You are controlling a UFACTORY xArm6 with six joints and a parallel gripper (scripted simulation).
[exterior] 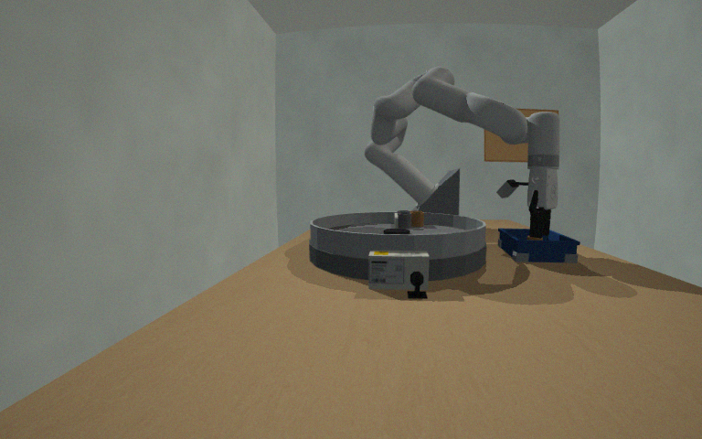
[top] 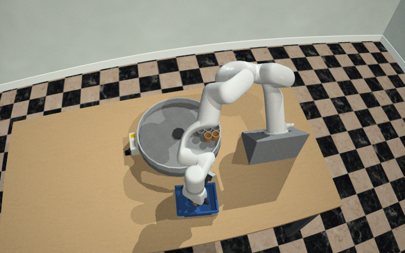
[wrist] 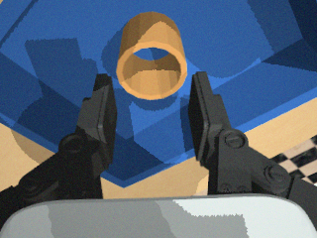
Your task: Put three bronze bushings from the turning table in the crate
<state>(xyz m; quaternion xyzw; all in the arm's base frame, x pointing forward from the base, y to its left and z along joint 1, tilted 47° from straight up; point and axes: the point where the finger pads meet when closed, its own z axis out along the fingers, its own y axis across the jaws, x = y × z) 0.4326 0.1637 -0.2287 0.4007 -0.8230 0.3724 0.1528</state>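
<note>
Now: hand 10 mm past the blue crate, 10 mm to the left of it and 40 mm above it. Also, from my hand: grey turning table: 50 mm ahead, 360 mm to the right, 10 mm below.
</note>
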